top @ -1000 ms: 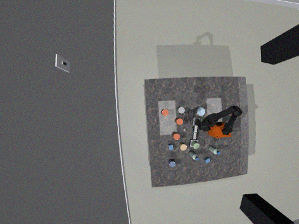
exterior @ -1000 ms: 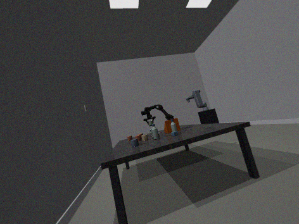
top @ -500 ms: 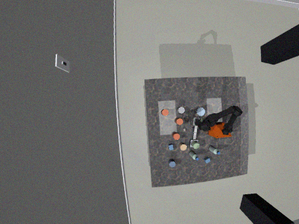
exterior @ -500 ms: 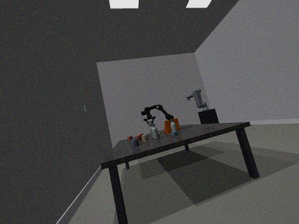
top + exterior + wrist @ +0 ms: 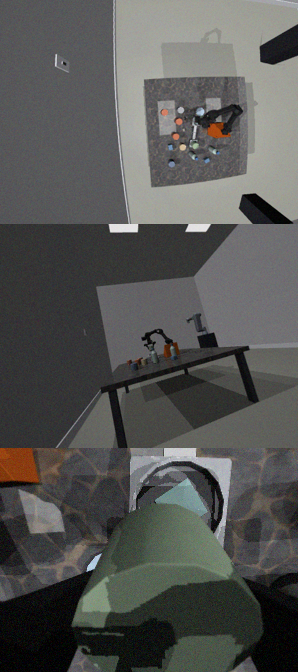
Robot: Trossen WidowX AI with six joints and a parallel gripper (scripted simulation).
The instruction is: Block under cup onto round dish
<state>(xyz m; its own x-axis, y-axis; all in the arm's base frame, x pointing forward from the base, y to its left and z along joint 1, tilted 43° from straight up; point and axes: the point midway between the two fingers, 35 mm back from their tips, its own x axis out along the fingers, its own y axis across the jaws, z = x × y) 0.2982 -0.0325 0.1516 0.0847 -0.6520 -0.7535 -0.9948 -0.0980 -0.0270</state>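
The pale blue round dish is 5 cm behind my gripper tip, 8 cm to the right of it and 15 cm below it. Round my gripper tip: balance beam: 1 cm ahead, 16 cm to the left, 11 cm below; then grey round object: 21 cm ahead, 9 cm to the right, 12 cm below.
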